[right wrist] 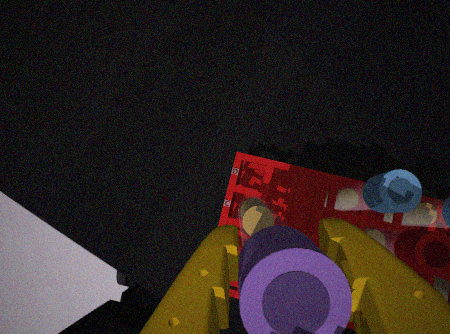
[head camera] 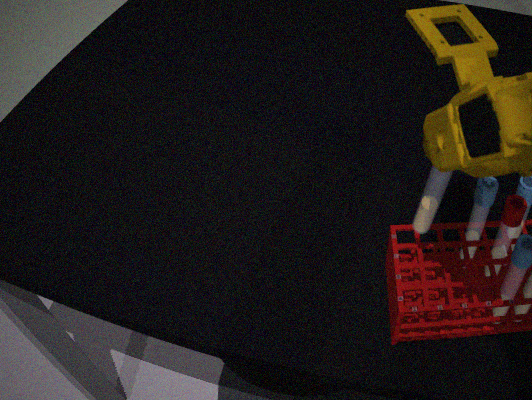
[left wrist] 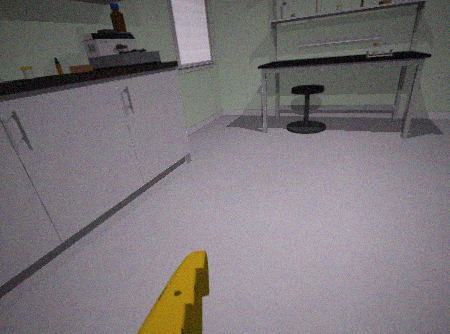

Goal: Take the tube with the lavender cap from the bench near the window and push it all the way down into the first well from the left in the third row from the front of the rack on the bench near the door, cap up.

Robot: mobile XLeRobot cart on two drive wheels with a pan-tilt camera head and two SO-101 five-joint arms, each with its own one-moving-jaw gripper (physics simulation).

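Places are measured from the left arm's base along level axes (x ahead, y left, z up), in millimetres.
Pixels of known places: left hand at its tool point: (left wrist: 207, 266); right hand at its tool point: (right wrist: 238, 245) (head camera: 433, 148).
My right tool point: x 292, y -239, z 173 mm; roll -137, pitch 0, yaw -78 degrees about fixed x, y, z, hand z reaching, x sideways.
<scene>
For each thing: its top centre in the pictures, then the offset to it from my right tool point. "spot": a spot on its surface instead. Level surfaces: height alone.
- tube with the lavender cap, top centre: (right wrist: 279, 254) 2 mm ahead, 7 mm right, 16 mm up
- clear tube body at a spot on its surface: (head camera: 432, 200) spot: 5 mm back, 4 mm right, 46 mm down
- red rack at its top centre: (right wrist: 373, 257) (head camera: 501, 260) 6 mm back, 83 mm right, 129 mm down
- red-capped tube at its top centre: (right wrist: 437, 254) (head camera: 516, 202) 4 mm ahead, 83 mm right, 66 mm down
- black bench at its surface level: 186 mm down
My right gripper (head camera: 442, 164) (right wrist: 282, 235) is shut on the tube with the lavender cap (right wrist: 296, 300); its jaws press on both sides of the cap. The clear tube body (head camera: 432, 200) hangs down, leaning in the head view, with its pale lower end over the back left part of the red rack (head camera: 393, 305) (right wrist: 231, 187). In the right wrist view that end appears beside the row label C, near the rack's left edge; its exact well and height are hard to tell. The jaws hide part of the rack. My left gripper (left wrist: 192, 285) is fully open, with one notched jaw showing.
Blue-capped tubes (head camera: 486, 192) (right wrist: 402, 190) and a red-capped tube (head camera: 514, 210) (right wrist: 434, 252) stand in the rack to the right of the held tube. The rack stands on the black bench (head camera: 200, 175) (right wrist: 125, 100). White cabinets (left wrist: 90, 145), a stool (left wrist: 306, 105) and a far bench (left wrist: 340, 61) show.
</scene>
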